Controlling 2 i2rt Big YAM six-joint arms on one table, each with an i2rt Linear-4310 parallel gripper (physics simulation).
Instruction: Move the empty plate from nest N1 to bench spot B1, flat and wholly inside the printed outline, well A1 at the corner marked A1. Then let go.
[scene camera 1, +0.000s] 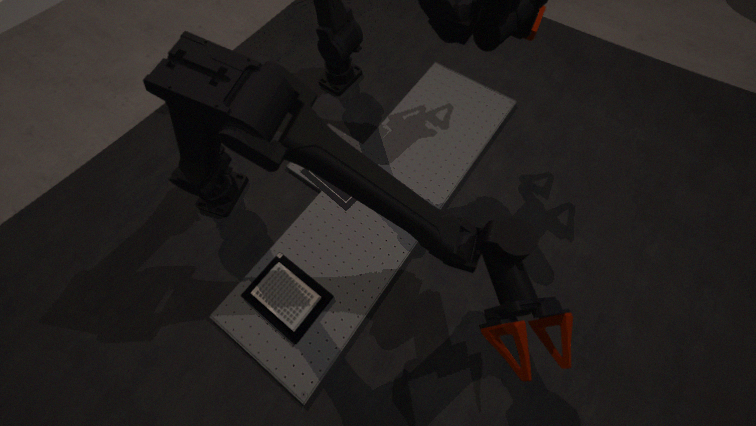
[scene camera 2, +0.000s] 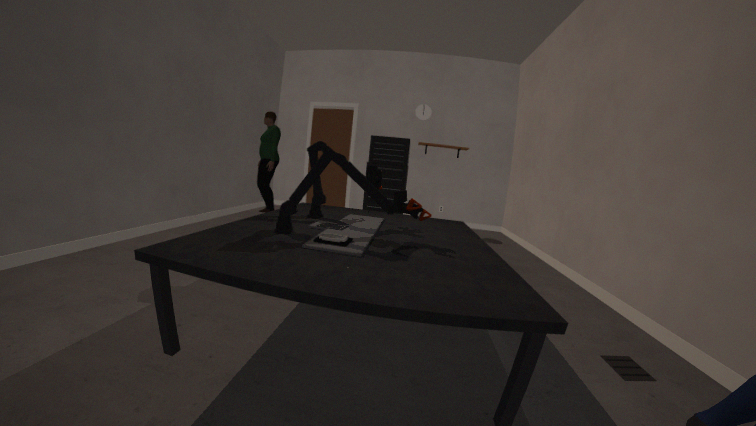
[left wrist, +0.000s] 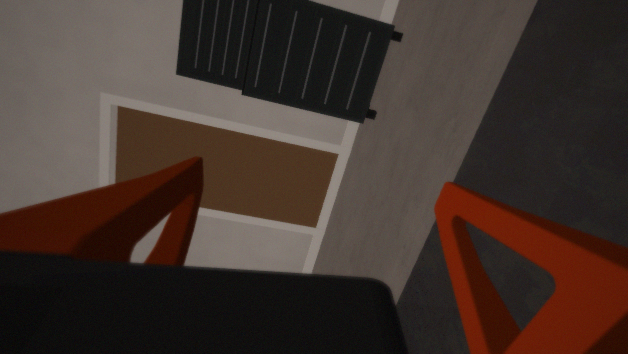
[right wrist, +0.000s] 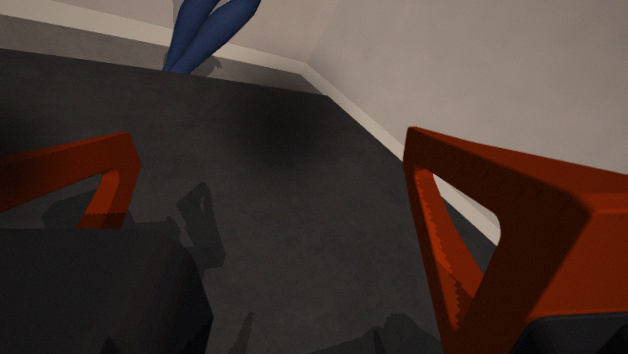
Labels:
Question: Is my right gripper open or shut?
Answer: Open.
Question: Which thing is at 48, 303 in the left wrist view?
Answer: My left gripper.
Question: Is my left gripper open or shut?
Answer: Open.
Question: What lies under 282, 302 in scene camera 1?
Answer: A well plate.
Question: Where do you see my right gripper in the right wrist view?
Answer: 268, 145

